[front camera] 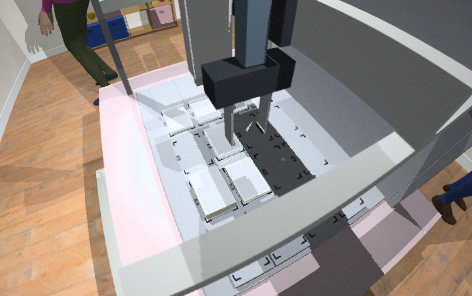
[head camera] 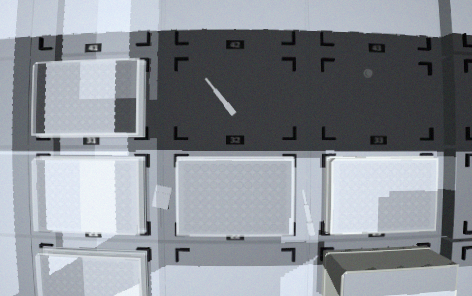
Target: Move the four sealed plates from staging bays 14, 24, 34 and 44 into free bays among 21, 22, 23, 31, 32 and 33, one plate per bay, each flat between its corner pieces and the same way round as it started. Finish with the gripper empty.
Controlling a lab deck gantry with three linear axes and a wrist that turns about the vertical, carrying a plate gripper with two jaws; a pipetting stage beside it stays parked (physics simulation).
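Frame: origin at the robot's base, x ahead, y left, z up, level; centimetres.
Seen in the pictures: gripper, fingertip midpoint: (front camera: 245, 134); robot's base, link origin: (front camera: 162, 113).
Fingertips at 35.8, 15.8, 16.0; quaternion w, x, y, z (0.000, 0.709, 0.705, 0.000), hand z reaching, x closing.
Note:
Pixels of each thing's middle, then the offset from my fingertips to it, as dx, dy, dz. "spot": a spot on its surface instead.
- bay 31, surface spot: (head camera: 90, 98) spot: -28.5, +9.7, -14.6
- bay 21, surface spot: (head camera: 90, 195) (front camera: 205, 109) spot: -28.6, -0.7, -14.6
- bay 22, surface spot: (head camera: 235, 196) (front camera: 223, 138) spot: -13.0, -0.6, -14.6
- bay 23, surface spot: (head camera: 382, 195) (front camera: 246, 176) spot: +2.9, -0.7, -14.6
- plate, body centre: (head camera: 91, 287) (front camera: 177, 118) -29.4, -11.5, -15.3
- tall box, body centre: (front camera: 211, 191) +3.4, -11.5, -13.9
- thin pale strip, body centre: (head camera: 219, 96) -14.7, +10.1, -15.7
- small disc, body centre: (head camera: 368, 73) +2.2, +12.9, -15.8
My gripper (front camera: 247, 138) is open and empty, with its jaws above the deck near bays 22 and 32 in the front view. It does not show in the head view. Four flat sealed plates lie between corner pieces: one in bay 31 (head camera: 90, 98), one in bay 21 (front camera: 206, 111) (head camera: 90, 195), one in bay 22 (front camera: 219, 139) (head camera: 235, 196) and one in bay 23 (front camera: 247, 181) (head camera: 382, 195). Bays 32 and 33 hold no plate. In the front view, the visible staging pads (front camera: 250, 272) at the front edge hold no plate; the beam hides part of that area.
Another plate (front camera: 177, 121) (head camera: 90, 275) lies in bay 11. A tall box (front camera: 212, 192) (head camera: 400, 285) stands in bay 13, beside bay 23. A thin pale strip (head camera: 220, 96) shows in bay 32, a small disc (head camera: 368, 73) in bay 33. A beam (front camera: 280, 215) crosses the front.

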